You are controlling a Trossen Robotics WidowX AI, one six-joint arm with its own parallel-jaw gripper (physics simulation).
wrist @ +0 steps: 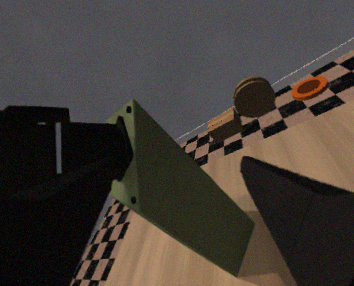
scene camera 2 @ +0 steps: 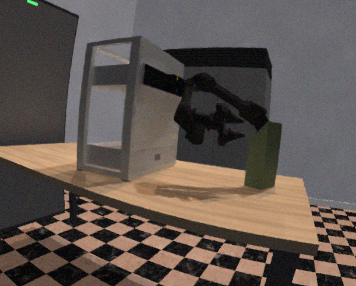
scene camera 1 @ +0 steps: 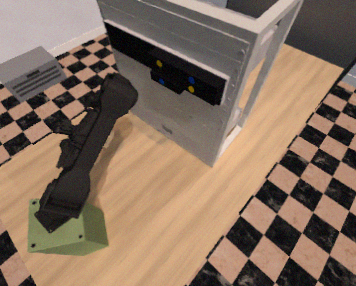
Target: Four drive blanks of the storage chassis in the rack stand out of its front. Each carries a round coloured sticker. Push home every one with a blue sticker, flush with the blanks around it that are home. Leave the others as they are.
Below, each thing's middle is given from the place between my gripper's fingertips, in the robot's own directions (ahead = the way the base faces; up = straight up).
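There is the grey rack [scene camera 1: 190, 71], and measured from it my gripper is 160 mm to the left of it and 510 mm short of it, while also being 40 mm below it.
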